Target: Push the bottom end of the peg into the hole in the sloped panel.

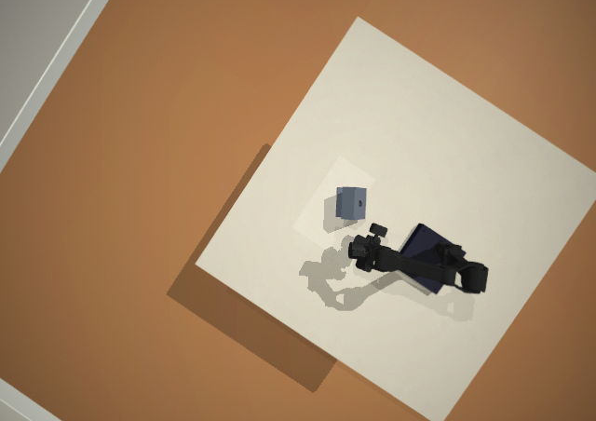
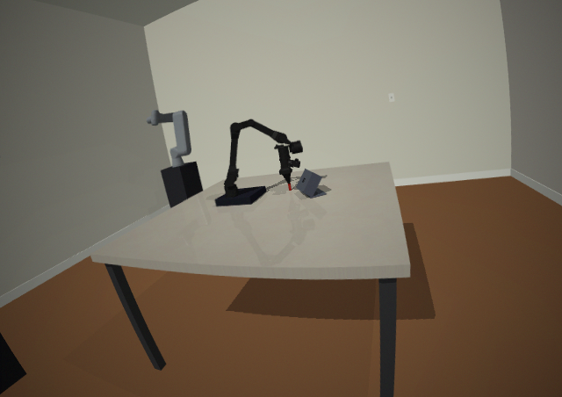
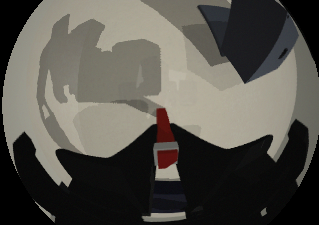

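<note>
Now: the blue-grey sloped panel 150 mm ahead of my gripper tip, 110 mm to the right of it and 20 mm above it. From my gripper tip the other things lie so: red peg 20 mm above.
</note>
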